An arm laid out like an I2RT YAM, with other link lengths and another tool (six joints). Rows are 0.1 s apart.
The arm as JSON. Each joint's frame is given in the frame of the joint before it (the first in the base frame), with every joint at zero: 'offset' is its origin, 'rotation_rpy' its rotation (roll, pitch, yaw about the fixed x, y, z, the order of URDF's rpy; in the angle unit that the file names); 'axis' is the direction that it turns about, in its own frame. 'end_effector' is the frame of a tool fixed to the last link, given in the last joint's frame.
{
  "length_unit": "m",
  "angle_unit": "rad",
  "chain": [
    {
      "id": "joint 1",
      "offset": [
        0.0,
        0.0,
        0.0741
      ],
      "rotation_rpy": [
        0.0,
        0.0,
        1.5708
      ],
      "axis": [
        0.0,
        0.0,
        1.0
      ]
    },
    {
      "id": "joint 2",
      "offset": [
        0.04,
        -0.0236,
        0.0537
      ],
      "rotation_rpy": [
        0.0,
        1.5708,
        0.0
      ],
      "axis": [
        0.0,
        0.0,
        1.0
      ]
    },
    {
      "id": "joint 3",
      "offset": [
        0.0,
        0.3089,
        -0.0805
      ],
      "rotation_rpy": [
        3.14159,
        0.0,
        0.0
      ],
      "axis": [
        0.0,
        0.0,
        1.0
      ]
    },
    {
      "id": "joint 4",
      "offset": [
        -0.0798,
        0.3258,
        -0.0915
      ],
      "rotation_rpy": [
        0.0,
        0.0,
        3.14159
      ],
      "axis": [
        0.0,
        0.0,
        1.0
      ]
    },
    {
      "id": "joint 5",
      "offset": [
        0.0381,
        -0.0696,
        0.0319
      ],
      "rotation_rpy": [
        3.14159,
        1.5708,
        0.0
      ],
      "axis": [
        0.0,
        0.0,
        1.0
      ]
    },
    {
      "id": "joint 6",
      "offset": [
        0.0,
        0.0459,
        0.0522
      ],
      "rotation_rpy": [
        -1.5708,
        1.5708,
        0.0
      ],
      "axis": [
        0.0,
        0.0,
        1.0
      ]
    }
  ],
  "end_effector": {
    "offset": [
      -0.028,
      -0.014,
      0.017
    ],
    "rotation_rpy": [
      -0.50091,
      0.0,
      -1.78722
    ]
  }
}
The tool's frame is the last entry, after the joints.
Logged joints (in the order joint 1, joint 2, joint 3, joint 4, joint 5, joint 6), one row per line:
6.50, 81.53, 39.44, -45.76, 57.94, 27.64
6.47, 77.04, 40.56, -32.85, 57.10, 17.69
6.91, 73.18, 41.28, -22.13, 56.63, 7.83
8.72, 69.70, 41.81, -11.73, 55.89, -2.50
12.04, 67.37, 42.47, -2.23, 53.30, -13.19
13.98, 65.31, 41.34, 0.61, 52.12, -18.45
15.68, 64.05, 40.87, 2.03, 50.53, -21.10
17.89, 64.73, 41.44, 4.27, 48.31, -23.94
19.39, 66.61, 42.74, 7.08, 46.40, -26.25
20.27, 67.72, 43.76, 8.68, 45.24, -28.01
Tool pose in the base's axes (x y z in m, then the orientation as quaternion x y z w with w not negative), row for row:
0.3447, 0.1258, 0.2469, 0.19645, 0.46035, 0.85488, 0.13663
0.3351, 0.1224, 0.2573, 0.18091, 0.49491, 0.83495, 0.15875
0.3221, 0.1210, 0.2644, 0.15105, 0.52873, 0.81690, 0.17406
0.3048, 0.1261, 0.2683, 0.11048, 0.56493, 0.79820, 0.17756
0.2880, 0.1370, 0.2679, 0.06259, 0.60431, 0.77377, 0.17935
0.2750, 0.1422, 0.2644, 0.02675, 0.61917, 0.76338, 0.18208
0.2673, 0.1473, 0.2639, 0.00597, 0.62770, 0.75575, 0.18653
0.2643, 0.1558, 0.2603, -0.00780, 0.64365, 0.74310, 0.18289
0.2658, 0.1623, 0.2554, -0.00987, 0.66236, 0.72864, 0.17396
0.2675, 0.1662, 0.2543, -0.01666, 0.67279, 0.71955, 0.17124
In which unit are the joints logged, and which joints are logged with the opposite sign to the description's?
The joints are logged in degrees. Opposite sign: joint 4, joint 5.
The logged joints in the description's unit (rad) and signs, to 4 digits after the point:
0.1134, 1.4230, 0.6884, 0.7987, -1.0112, 0.4824
0.1129, 1.3446, 0.7079, 0.5733, -0.9966, 0.3087
0.1206, 1.2772, 0.7205, 0.3862, -0.9884, 0.1367
0.1522, 1.2165, 0.7297, 0.2047, -0.9755, -0.0436
0.2101, 1.1758, 0.7412, 0.0389, -0.9303, -0.2302
0.2440, 1.1399, 0.7215, -0.0106, -0.9097, -0.3220
0.2737, 1.1179, 0.7133, -0.0354, -0.8819, -0.3683
0.3122, 1.1298, 0.7233, -0.0745, -0.8432, -0.4178
0.3384, 1.1626, 0.7460, -0.1236, -0.8098, -0.4581
0.3538, 1.1819, 0.7638, -0.1515, -0.7896, -0.4889

